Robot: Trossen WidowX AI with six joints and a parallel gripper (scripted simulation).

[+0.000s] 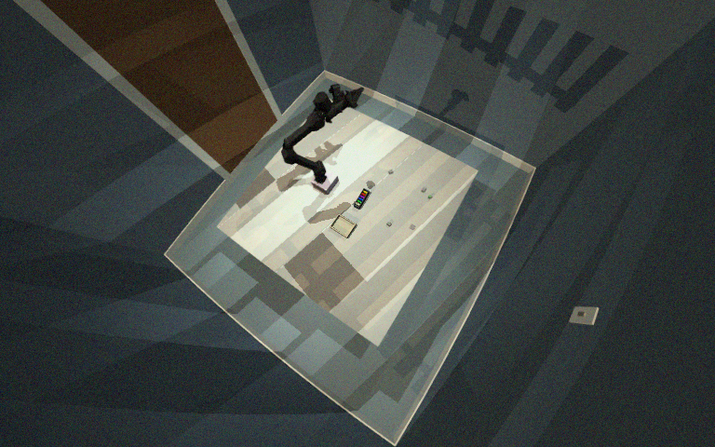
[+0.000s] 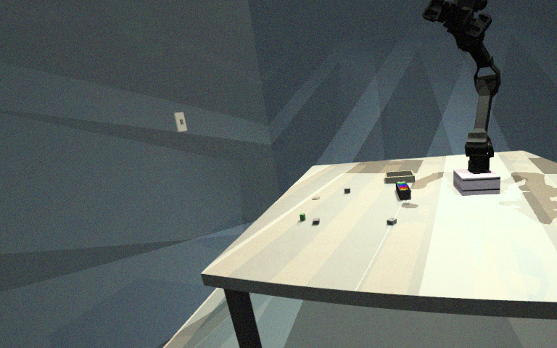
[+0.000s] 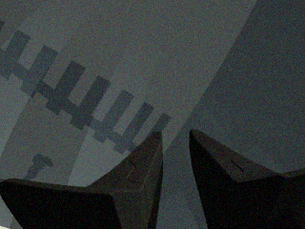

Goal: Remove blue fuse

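The blue fuse lies 59 cm below my gripper tip, 28 cm to the right of it and 10 cm ahead of it. Round my gripper tip: tray: 61 cm below, 49 cm to the right, 8 cm ahead.
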